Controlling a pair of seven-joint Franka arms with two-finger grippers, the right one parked.
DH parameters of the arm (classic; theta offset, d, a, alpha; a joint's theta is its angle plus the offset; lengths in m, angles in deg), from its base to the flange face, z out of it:
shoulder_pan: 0 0.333 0 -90
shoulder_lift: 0 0 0 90
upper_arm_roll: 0 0.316 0.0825 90
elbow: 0 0 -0.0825 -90
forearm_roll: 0 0.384 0 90
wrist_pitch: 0 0 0.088 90
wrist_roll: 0 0.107 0 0
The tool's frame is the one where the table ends.
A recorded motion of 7 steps. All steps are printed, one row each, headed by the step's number.
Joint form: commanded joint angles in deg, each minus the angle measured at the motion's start. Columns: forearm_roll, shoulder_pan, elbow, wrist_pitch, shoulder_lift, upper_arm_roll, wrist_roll.
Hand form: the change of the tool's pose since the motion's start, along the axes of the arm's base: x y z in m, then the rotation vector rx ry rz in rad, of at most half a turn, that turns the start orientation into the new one. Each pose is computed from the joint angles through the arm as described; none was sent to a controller.
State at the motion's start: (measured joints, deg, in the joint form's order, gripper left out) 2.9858 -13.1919 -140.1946 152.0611 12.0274 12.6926 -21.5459
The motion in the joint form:
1: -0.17 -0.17 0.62 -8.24 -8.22 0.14 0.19
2: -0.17 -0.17 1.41 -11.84 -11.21 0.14 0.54
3: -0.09 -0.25 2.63 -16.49 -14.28 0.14 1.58
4: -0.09 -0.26 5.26 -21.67 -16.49 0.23 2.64
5: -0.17 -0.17 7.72 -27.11 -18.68 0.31 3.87
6: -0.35 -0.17 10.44 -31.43 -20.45 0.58 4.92
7: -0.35 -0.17 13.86 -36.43 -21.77 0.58 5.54
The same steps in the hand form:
1: 0.0007 -0.0016 0.0595 -0.0266 -0.0070 0.0066
2: 0.0011 -0.0016 0.0842 -0.0357 -0.0086 0.0028
3: 0.0004 -0.0019 0.1112 -0.0435 -0.0001 -0.0150
4: 0.0045 -0.0004 0.1411 -0.0490 0.0076 -0.0292
5: 0.0048 0.0022 0.1700 -0.0561 0.0230 -0.0439
6: 0.0065 0.0058 0.1996 -0.0645 0.0213 -0.0538
7: 0.0082 0.0076 0.2307 -0.0680 0.0267 -0.0620

